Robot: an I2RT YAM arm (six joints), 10 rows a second.
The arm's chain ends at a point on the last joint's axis. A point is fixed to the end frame.
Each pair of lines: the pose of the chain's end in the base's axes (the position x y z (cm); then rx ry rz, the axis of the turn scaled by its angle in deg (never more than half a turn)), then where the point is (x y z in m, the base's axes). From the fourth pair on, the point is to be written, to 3 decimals.
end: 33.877 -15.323 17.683 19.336 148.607 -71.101
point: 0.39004 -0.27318 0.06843
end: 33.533 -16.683 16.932 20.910 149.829 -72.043
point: 0.38114 -0.28795 0.05978
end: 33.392 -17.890 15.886 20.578 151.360 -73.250
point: 0.37513 -0.30057 0.04812
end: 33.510 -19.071 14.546 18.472 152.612 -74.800
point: 0.374 -0.313 0.034
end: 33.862 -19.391 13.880 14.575 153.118 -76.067
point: 0.378 -0.316 0.028
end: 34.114 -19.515 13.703 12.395 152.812 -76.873
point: 0.382 -0.318 0.027
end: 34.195 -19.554 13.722 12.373 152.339 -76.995
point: 0.384 -0.319 0.028
